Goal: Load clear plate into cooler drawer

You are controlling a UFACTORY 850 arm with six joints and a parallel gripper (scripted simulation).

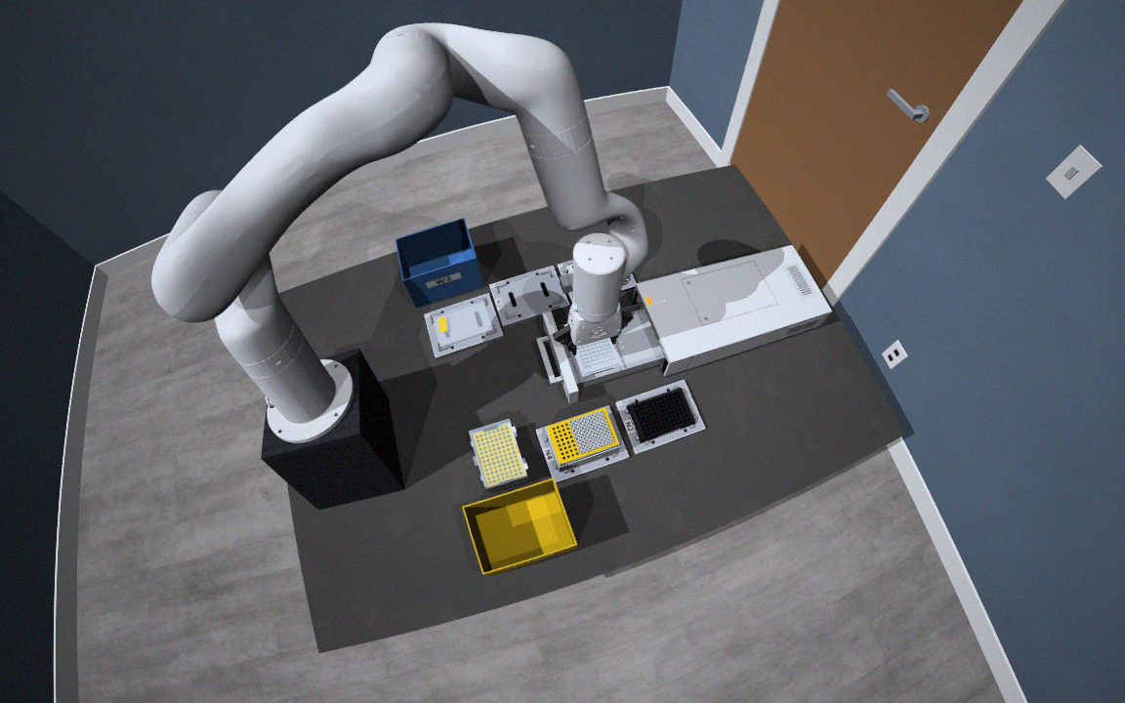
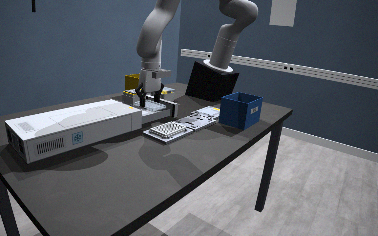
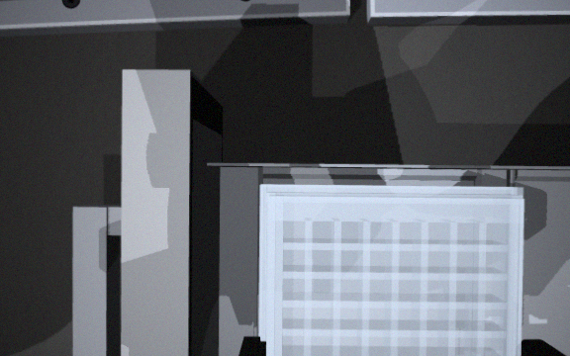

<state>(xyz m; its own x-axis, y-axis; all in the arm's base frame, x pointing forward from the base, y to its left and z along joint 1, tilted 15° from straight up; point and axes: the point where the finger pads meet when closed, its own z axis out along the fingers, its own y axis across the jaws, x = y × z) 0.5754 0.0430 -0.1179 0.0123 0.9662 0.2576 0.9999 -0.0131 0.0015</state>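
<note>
My gripper is now 3 cm short of the drawer and 3 cm above it. Also, from my hand: black plate: 9 cm ahead, 19 cm to the right, 5 cm below; then white cooler: 19 cm ahead, 3 cm below; then clear plate: 1 cm below.
</note>
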